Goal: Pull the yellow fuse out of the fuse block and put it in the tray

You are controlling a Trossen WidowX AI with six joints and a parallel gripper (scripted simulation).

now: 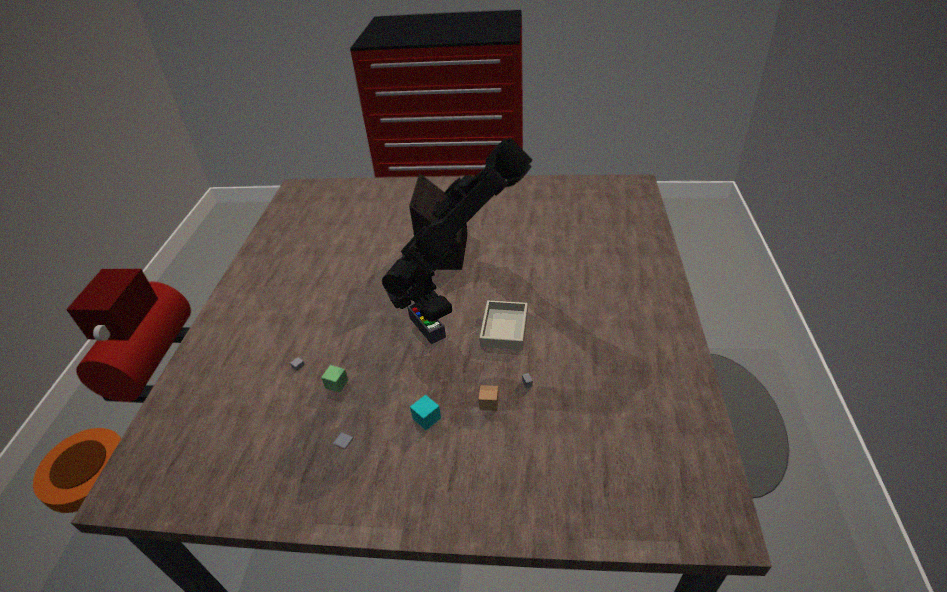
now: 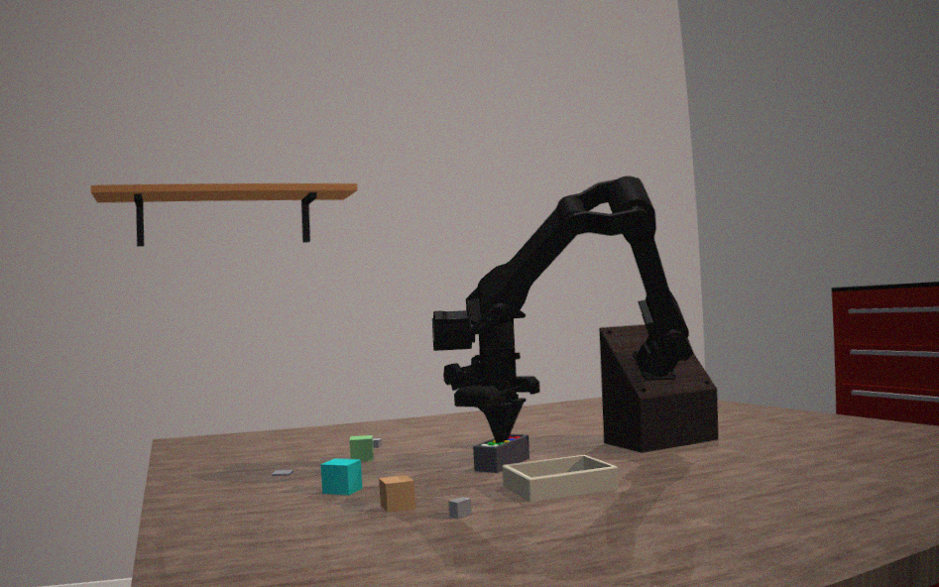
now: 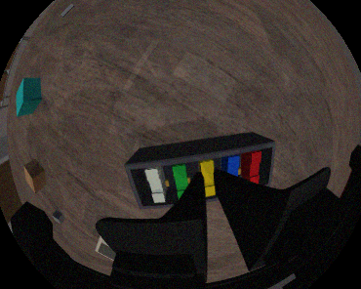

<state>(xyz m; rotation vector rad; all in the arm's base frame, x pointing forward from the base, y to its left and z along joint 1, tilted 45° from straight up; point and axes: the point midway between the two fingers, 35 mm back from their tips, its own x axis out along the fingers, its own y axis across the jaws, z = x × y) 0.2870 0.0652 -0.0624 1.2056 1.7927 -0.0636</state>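
My gripper tip is now 10 mm past the tray, 190 mm to the right of it and 30 mm above it. From my gripper tip the other things lie so: green cube 200 mm ahead, 170 mm to the right, 20 mm below; teal cube 270 mm ahead, 60 mm to the left, 10 mm below; yellow fuse 10 mm below.
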